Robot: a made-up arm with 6 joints.
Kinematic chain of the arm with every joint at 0, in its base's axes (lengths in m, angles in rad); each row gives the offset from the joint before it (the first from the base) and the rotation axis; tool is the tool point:
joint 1: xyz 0 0 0.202 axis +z
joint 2: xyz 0 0.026 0 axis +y
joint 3: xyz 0 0 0.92 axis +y
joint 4: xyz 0 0 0.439 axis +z
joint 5: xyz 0 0 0 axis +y
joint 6: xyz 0 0 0.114 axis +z
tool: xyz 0 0 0
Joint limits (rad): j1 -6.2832..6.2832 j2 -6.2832..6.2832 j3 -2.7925..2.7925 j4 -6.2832..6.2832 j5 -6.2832..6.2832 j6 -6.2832..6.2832
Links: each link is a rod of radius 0.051 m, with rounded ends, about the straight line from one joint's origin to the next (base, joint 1, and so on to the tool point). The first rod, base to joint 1, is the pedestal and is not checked.
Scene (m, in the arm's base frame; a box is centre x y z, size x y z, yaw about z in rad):
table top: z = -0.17
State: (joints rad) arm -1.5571 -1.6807 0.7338 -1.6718 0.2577 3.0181
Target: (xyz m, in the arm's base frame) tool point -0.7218 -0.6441 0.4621
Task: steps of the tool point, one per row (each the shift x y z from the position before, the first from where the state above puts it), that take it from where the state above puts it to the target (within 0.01 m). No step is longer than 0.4 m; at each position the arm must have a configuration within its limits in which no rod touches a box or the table.
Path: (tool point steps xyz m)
1: -0.3704 -0.0959 0.0201
2: -0.3170 -0.1954 0.0165
3: -0.2377 -0.2716 0.0126
4: -0.1417 -0.3183 0.0084
5: -0.0396 -0.3327 0.0036
6: 0.0582 -0.3156 -0.0012
7: 0.1424 -0.2709 -0.0061
8: 0.2057 -0.2055 -0.0114

